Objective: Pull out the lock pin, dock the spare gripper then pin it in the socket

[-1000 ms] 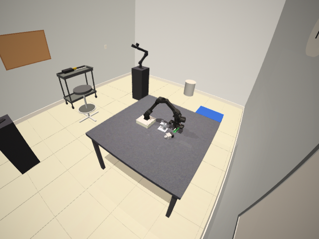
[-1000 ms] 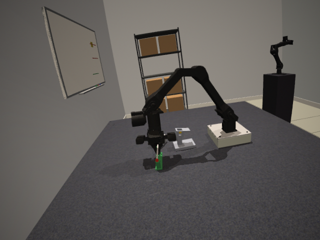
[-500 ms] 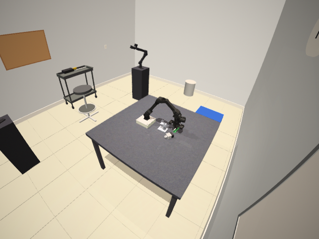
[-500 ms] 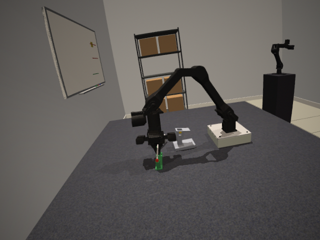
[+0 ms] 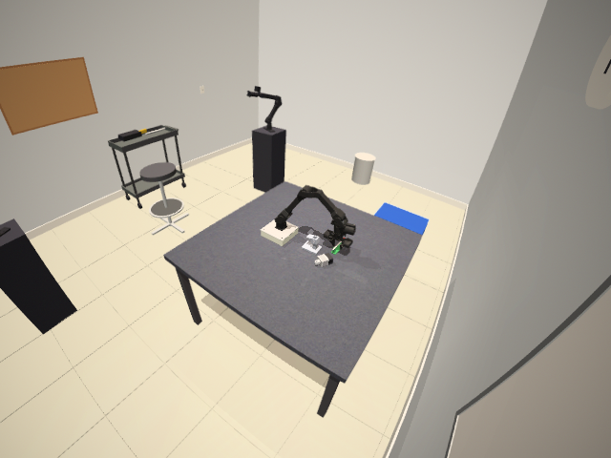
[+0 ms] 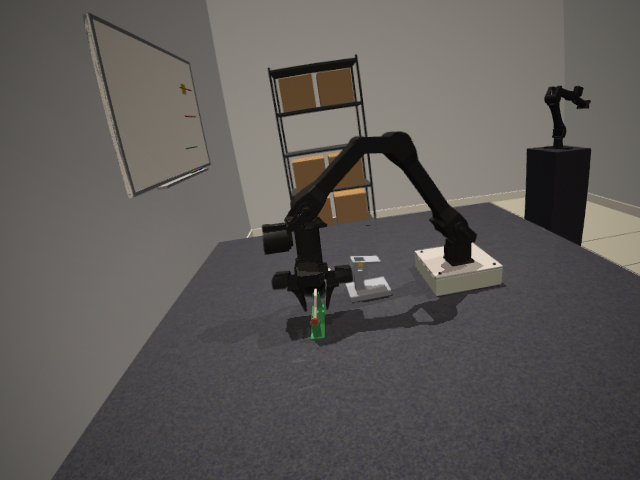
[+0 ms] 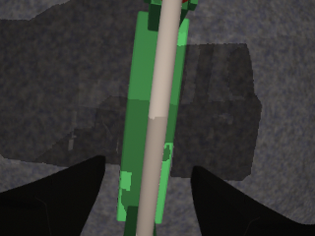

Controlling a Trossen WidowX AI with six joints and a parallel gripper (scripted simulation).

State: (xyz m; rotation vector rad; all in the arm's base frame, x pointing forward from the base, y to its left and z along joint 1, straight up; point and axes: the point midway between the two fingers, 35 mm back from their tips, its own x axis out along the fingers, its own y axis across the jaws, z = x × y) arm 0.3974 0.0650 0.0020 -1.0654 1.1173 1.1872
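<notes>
Now: the green cradle 2 cm to the left of my gripper tip. The rest, counted from my gripper tip: spare gripper: 16 cm to the right, 2 cm behind; then grey mount: 14 cm behind, 8 cm to the right, 3 cm above.
</notes>
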